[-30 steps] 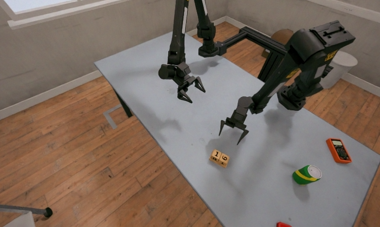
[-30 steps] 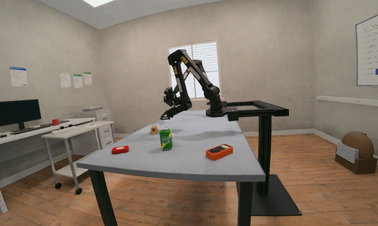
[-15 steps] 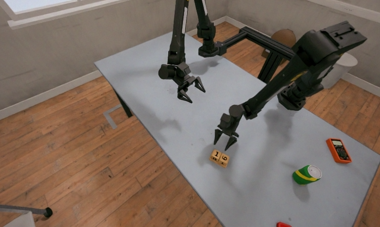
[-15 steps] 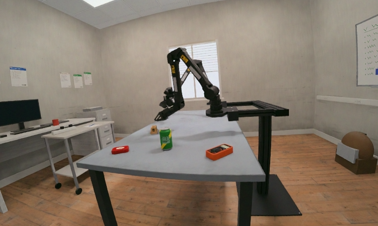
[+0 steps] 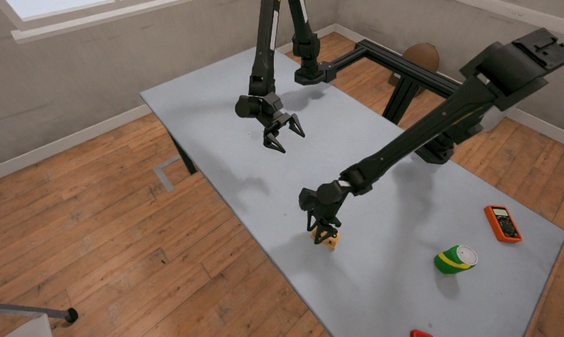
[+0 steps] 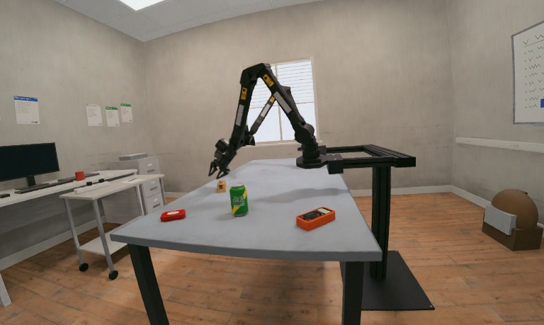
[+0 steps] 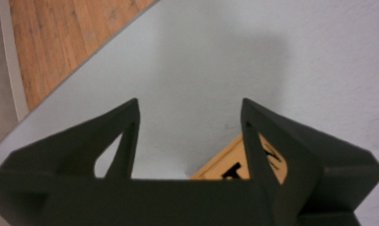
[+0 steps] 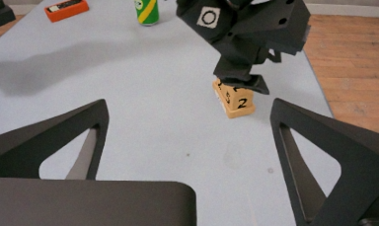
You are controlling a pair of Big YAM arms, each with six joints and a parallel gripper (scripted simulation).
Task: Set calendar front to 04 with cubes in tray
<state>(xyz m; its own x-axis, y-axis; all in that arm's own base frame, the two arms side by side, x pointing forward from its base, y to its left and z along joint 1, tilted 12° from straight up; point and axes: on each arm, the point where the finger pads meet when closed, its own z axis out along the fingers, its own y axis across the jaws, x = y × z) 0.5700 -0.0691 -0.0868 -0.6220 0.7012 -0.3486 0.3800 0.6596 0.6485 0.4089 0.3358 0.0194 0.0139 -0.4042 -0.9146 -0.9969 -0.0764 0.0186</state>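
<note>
Now: left hand 6 cm past the wooden calendar tray, 2 cm to the right of it and 7 cm above it. From my left hand the other things lie so: orange multimeter (56 cm behind, 44 cm to the left, 6 cm below); red tin (42 cm to the left, 6 cm below); green can (27 cm behind, 36 cm to the left, 2 cm below).
</note>
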